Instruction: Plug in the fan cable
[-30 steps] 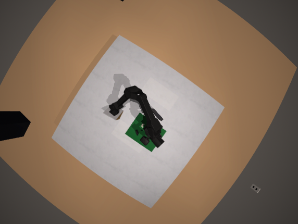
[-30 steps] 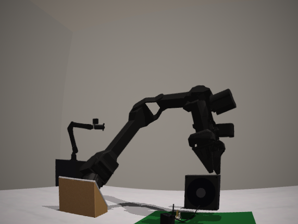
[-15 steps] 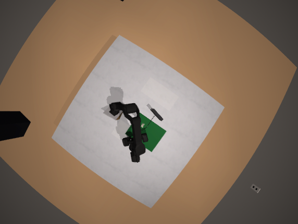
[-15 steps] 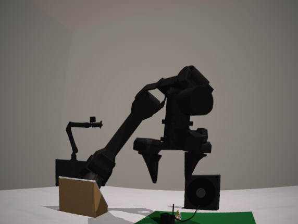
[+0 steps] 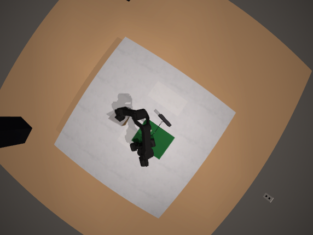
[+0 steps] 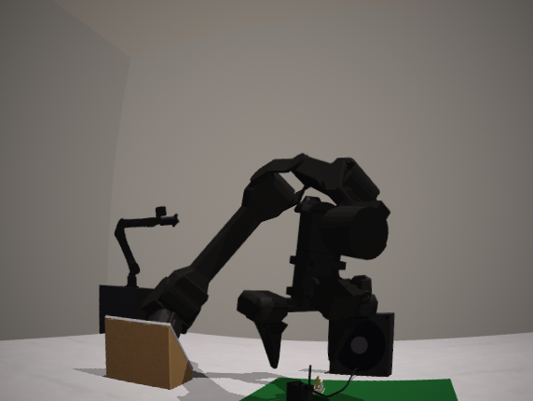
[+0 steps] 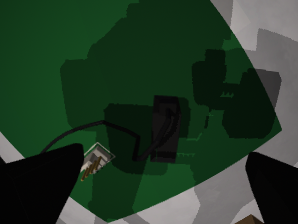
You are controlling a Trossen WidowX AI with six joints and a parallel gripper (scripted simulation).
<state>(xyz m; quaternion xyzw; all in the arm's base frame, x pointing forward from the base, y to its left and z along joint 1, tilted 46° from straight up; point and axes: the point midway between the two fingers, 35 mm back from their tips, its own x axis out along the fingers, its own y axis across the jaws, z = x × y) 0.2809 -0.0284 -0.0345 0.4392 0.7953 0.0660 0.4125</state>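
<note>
My gripper tip is now 50 mm above the black fan plug, 10 mm to the right of it and 10 mm past it. From my gripper tip the other things lie so: green board 80 mm below, 60 mm ahead, 50 mm to the left; then black fan 230 mm to the left, 40 mm ahead, 10 mm below; then four-pin header 90 mm to the left, 70 mm below.
</note>
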